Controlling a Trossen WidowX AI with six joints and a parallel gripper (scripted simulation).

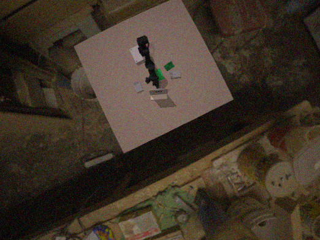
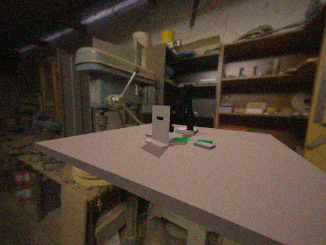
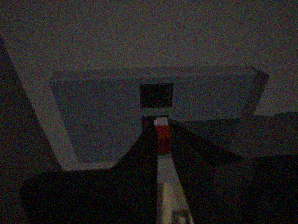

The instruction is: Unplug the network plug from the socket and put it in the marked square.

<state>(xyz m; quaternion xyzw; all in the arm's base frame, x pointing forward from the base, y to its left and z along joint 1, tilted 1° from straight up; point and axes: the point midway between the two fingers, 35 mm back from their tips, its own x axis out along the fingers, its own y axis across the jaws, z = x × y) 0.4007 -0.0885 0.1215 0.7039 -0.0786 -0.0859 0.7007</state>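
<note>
My gripper tip is now 5 cm above the upright panel, 2 cm short of it and 1 cm to the left of it. Also, from my gripper tip: plug (1 cm ahead); green square (16 cm below, 16 cm behind, 8 cm to the left); dark green tile (25 cm to the left, 18 cm behind, 16 cm below).
</note>
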